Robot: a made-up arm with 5 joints.
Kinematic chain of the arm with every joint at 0, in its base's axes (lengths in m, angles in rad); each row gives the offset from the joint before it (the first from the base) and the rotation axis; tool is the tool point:
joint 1: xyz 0 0 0.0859 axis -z
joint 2: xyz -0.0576 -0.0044 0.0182 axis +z
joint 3: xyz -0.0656 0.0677 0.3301 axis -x
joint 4: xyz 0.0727 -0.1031 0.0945 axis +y
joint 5: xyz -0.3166 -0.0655 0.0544 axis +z
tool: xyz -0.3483 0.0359 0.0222
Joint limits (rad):
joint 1: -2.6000..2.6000
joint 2: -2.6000..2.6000
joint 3: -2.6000..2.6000
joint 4: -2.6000..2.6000
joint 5: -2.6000..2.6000
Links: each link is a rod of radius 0.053 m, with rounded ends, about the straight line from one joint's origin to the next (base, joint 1, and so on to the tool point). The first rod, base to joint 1, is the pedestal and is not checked.
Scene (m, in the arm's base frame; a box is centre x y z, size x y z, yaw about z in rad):
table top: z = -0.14
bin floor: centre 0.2 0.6 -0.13 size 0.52 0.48 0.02 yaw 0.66
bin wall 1: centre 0.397 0.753 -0 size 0.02 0.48 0.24 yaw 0.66
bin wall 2: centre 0.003 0.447 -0 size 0.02 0.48 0.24 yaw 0.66
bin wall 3: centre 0.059 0.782 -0 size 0.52 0.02 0.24 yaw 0.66
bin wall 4: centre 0.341 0.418 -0 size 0.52 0.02 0.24 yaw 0.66
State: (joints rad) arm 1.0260 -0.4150 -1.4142 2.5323 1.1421
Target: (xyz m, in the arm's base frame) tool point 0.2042 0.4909 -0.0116
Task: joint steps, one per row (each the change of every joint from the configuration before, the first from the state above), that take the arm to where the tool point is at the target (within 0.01 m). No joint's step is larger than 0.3 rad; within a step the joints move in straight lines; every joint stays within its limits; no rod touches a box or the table.
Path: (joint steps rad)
1: 0.2449 -0.2078 0.1433 -0.1824 0.1965
2: 0.2449 -0.2079 0.1432 -0.1824 0.1966
3: 0.2449 -0.2078 0.1433 -0.1824 0.1965
4: 0.2449 -0.2078 0.1432 -0.1824 0.1965
5: 0.2449 -0.2079 0.1433 -0.1825 0.1966
6: 0.0045 -0.0154 -0.2454 0.0162 -0.2082
7: 0.0045 -0.0155 -0.2455 0.0161 -0.2082
8: 0.0045 -0.0154 -0.2454 0.0162 -0.2081

